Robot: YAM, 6 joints.
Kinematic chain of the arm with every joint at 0, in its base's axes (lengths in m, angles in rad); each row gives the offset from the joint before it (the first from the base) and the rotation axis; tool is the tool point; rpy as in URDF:
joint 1: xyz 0 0 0.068 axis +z
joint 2: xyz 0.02 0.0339 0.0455 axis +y
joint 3: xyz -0.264 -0.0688 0 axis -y
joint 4: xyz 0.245 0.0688 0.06 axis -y
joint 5: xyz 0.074 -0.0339 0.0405 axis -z
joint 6: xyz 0.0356 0 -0.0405 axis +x
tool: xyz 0 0 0 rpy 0 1.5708 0
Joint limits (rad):
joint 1: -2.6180..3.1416
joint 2: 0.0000..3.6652
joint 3: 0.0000..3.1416
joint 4: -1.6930..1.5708
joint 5: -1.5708..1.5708
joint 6: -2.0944..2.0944
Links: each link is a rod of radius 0.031 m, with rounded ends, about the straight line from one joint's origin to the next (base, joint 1, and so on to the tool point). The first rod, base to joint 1, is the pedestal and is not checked.
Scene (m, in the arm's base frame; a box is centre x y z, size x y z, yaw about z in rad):
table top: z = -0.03
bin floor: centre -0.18 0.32 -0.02 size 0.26 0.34 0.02 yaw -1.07
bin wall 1: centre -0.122 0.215 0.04 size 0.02 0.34 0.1 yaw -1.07
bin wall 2: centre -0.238 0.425 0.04 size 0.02 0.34 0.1 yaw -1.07
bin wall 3: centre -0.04 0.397 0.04 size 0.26 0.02 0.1 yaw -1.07
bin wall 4: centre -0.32 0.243 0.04 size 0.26 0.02 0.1 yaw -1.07
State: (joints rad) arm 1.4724 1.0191 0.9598 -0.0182 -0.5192 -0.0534
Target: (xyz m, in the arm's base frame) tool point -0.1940 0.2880 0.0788
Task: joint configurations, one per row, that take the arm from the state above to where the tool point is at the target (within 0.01 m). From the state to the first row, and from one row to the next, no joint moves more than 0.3 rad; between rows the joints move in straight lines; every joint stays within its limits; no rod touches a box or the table.
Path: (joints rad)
1: 1.6326 1.2584 0.9459 -0.0067 -0.5173 -0.0534
2: 1.7929 1.4977 0.9320 0.0047 -0.5155 -0.0534
3: 1.9531 1.7371 0.9182 0.0162 -0.5136 -0.0534
4: 2.1134 1.9764 0.9043 0.0277 -0.5117 -0.0534

